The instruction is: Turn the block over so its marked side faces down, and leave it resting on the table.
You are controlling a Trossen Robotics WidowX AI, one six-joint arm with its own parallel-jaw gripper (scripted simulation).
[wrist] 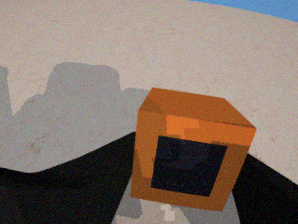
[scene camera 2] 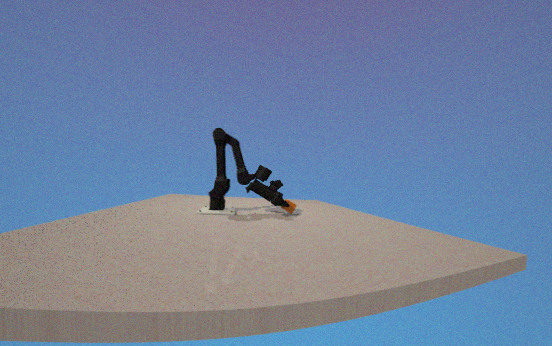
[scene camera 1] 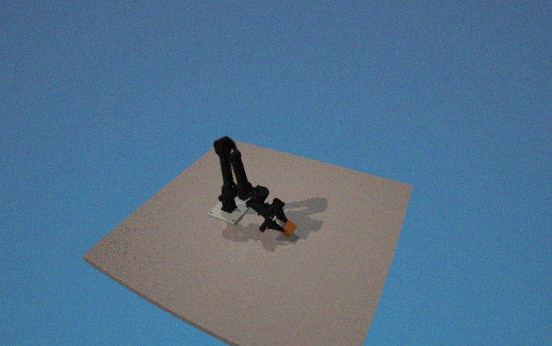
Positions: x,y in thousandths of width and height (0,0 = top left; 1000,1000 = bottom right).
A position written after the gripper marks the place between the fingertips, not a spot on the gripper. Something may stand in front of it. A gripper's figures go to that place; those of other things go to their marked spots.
Labels:
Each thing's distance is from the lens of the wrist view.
gripper (wrist: 619,658): 0.10 m
block (wrist: 639,663): 0.08 m

